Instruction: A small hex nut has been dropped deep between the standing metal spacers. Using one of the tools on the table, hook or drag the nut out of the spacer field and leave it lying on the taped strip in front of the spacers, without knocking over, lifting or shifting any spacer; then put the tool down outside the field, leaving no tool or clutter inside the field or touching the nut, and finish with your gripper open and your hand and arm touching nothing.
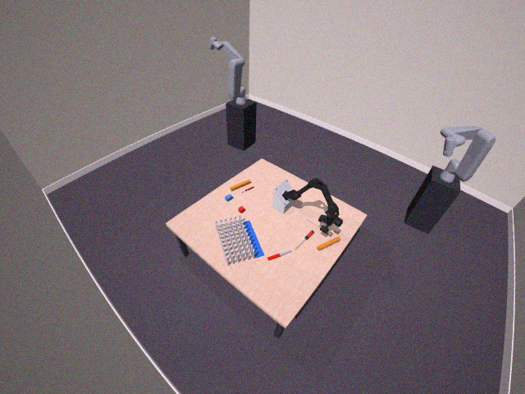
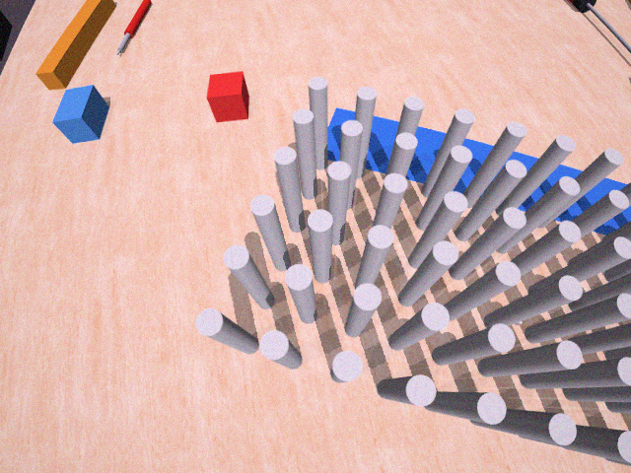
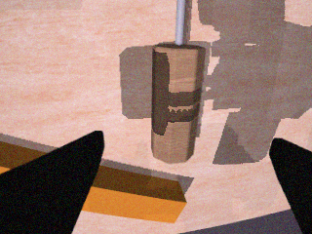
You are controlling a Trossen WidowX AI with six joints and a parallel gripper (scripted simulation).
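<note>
Now: gripper tip 30 mm past the long tool, 100 mm to the left of it and 70 mm above it. Round my gripper tip: hex nut: 540 mm ahead, 560 mm to the right, 80 mm below; blue taped strip: 390 mm ahead, 490 mm to the right, 80 mm below; red cube: 200 mm ahead, 740 mm to the right, 60 mm below.
</note>
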